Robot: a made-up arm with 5 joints. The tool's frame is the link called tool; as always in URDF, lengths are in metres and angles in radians.
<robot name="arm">
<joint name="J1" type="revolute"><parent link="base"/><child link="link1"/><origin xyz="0 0 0.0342"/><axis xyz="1 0 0"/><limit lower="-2.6" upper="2.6"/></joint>
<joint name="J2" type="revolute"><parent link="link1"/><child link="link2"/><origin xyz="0.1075 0.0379 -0.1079"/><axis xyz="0 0 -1"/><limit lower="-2.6" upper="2.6"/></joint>
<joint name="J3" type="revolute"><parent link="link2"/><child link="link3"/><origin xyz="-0.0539 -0.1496 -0.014"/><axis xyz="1 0 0"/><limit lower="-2.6" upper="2.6"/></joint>
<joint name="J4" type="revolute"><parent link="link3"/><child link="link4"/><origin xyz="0.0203 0.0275 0.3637"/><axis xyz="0 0 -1"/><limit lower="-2.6" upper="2.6"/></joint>
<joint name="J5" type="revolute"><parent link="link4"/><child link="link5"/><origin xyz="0.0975 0.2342 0.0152"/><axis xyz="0 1 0"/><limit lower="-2.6" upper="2.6"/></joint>
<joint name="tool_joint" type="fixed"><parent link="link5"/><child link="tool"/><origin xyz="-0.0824 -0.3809 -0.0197"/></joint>
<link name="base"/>
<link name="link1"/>
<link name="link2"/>
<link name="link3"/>
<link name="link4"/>
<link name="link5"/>
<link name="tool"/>
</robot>
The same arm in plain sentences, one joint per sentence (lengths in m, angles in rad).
The arm has five revolute joints in a row. What follows holds with every joint at zero, and every direction is one of the base frame's. The first joint sits 0.0342 m along +z from the base frame's origin and turns about +x, from -2.6 to 2.6 rad. The second joint sits 0.1075 m along +x and 0.0379 m along +y and 0.1079 m along -z from the first joint and turns about -z, from -2.6 to 2.6 rad. The third joint sits 0.0539 m along -x and 0.1496 m along -y and 0.014 m along -z from the second joint and turns about +x, from -2.6 to 2.6 rad. The fourth joint sits 0.0203 m along +x and 0.0275 m along +y and 0.3637 m along +z from the third joint and turns about -z, from -2.6 to 2.6 rad. The fifth joint sits 0.0975 m along +x and 0.2342 m along +y and 0.0152 m along +z from the fourth joint and turns about +y, from -2.6 to 2.6 rad. The tool frame, which is the frame that the pose is given for, sits 0.0824 m along -x and 0.3809 m along -y and 0.0197 m along -z from the fifth joint; its axes are parallel to the base frame's.
